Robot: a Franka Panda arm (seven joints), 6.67 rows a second.
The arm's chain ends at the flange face. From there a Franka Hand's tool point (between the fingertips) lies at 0.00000 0.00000 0.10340 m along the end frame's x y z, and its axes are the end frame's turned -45 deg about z.
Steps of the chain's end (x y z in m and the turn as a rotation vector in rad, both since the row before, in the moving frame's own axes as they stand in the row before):
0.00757, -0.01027, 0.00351, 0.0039, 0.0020, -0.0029
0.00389, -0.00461, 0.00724, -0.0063, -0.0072, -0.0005
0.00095, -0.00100, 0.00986, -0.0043, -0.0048, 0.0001
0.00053, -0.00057, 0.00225, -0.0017, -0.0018, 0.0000
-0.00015, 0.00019, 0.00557, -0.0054, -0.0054, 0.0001
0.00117, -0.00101, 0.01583, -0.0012, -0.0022, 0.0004
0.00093, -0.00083, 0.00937, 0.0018, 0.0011, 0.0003
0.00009, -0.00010, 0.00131, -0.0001, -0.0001, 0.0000
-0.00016, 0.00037, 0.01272, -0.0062, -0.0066, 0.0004
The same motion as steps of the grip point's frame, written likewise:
0.01305, -0.00205, 0.00351, 0.0013, 0.0042, -0.0029
0.00502, -0.00057, 0.00724, 0.0006, -0.0095, -0.0005
0.00071, -0.00007, 0.00986, 0.0004, -0.0064, 0.0001
0.00052, -0.00004, 0.00225, 0.0001, -0.0025, 0.0000
-0.00103, 0.00003, 0.00557, 0.0000, -0.0076, 0.0001
0.00129, 0.00004, 0.01583, 0.0007, -0.0024, 0.0004
0.00146, 0.00002, 0.00937, 0.0005, 0.0021, 0.0003
0.00012, -0.00001, 0.00131, 0.0000, -0.0001, 0.0000
-0.00131, 0.00012, 0.01272, 0.0003, -0.0091, 0.0004

